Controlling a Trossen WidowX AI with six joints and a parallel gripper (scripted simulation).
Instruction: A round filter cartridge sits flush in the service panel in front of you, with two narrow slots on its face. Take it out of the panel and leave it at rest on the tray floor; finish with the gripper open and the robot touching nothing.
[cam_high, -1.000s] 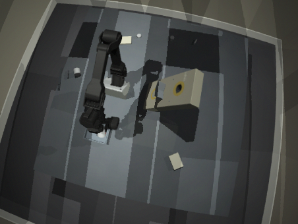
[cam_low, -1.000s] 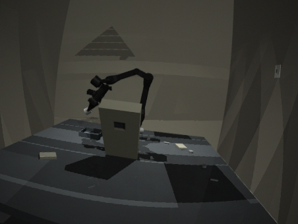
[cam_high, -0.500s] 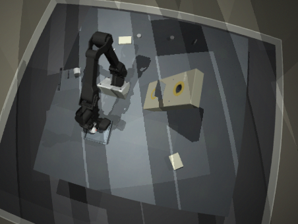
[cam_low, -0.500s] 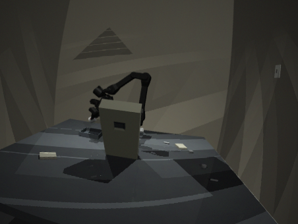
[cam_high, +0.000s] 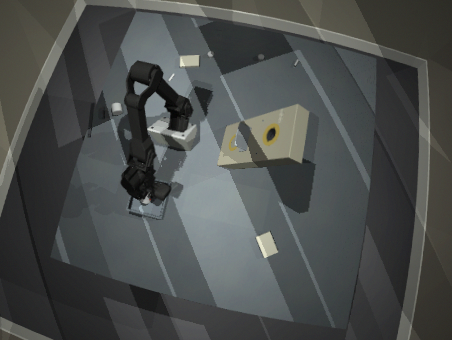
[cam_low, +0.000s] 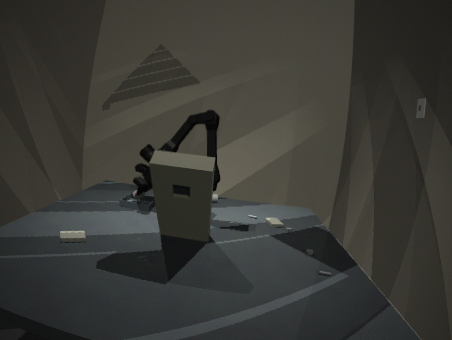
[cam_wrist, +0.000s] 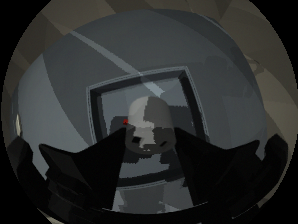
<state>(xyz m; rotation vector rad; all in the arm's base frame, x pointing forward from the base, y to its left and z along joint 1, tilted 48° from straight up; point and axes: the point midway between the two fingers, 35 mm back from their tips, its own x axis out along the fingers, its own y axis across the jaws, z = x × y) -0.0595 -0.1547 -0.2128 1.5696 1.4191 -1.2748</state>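
Right now my gripper tip is right at the round filter cartridge. Round my gripper tip: tray (50 mm below); beige service panel (380 mm ahead, 280 mm to the left, 110 mm above).
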